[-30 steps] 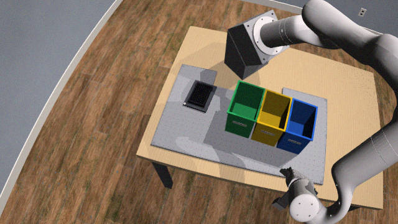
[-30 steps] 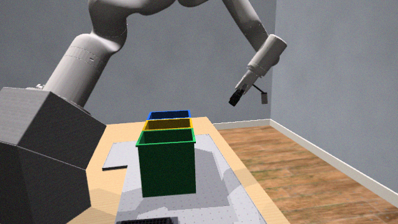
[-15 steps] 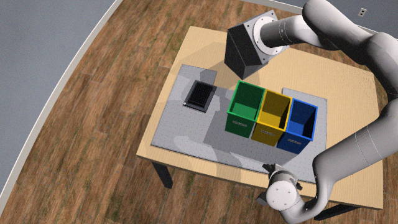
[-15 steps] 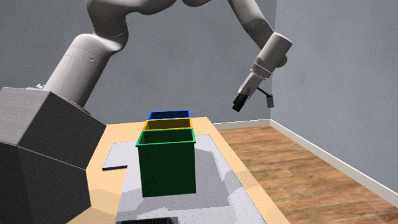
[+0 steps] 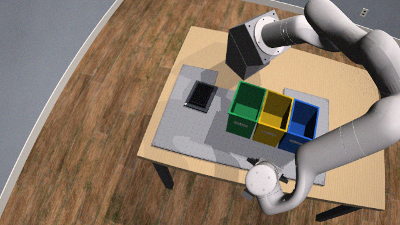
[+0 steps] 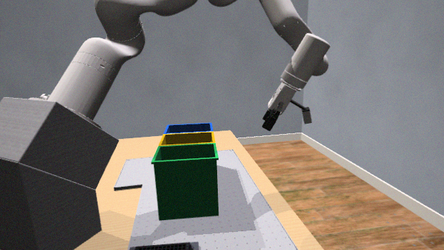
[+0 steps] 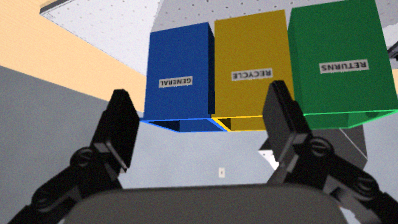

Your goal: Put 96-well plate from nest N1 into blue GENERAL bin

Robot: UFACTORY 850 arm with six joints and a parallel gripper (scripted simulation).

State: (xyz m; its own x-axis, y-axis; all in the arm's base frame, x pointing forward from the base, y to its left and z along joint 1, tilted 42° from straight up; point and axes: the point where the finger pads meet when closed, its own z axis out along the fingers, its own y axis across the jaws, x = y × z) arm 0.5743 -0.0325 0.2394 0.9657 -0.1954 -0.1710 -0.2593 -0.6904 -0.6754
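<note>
Right now my hand is 37 cm past the black 96-well plate, 37 cm to the left of it and 19 cm above it. Round my hand: yellow bin: 28 cm behind, 1 cm to the right, 12 cm below; then blue bin: 27 cm behind, 13 cm to the left, 12 cm below; then green bin: 29 cm behind, 14 cm to the right, 12 cm below.
</note>
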